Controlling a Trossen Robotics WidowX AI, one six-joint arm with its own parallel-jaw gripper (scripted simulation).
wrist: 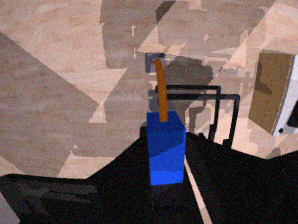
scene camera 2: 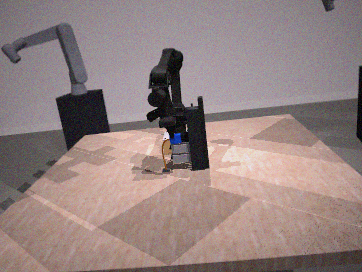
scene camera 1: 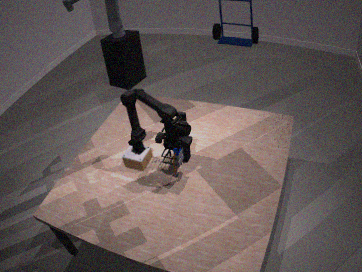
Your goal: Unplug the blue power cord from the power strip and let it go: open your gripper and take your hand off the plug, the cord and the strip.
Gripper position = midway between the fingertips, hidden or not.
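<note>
A blue plug (wrist: 166,141) is in view, and so is the gripper (wrist: 165,139).
</note>
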